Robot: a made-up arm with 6 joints.
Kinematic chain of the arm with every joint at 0, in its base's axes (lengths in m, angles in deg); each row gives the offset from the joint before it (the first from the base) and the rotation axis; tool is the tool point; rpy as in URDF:
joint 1: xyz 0 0 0.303 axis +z
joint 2: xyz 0 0 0 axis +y
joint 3: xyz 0.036 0 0.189 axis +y
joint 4: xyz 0.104 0 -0.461 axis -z
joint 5: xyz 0 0 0 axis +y
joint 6: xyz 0.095 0 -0.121 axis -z
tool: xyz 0 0 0 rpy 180 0 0
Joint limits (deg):
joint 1: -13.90..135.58
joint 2: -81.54..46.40
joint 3: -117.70..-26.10
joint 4: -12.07..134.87
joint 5: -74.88..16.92
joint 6: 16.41..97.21
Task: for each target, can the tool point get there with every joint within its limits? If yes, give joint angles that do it. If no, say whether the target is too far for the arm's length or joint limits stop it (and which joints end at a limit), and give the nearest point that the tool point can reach.
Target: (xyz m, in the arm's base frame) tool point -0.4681 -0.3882 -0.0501
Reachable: no: joint limits stop it (at a limit: joint 1, joint 2, joint 3) | nearest point -0.0328 -0.1073 -0.0586 | short by 0.518 m
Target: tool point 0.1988 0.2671 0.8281
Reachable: yes | joints 53.45 -31.14 -70.39 0.23 -51.96 77.32
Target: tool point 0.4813 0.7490 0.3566
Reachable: no: too far | nearest point 0.4246 0.6607 0.3639 | short by 0.105 m
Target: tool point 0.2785 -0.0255 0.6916
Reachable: yes | joints 23.98 -52.99 -65.94 116.90 -57.54 49.44
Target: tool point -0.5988 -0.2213 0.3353
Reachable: no: joint limits stop it (at a limit: joint 2, joint 3, joint 5) | nearest point -0.5118 -0.1891 0.6639 | short by 0.341 m
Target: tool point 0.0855 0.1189 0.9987
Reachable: yes | joints 89.09 -50.27 -96.13 92.23 5.18 33.87
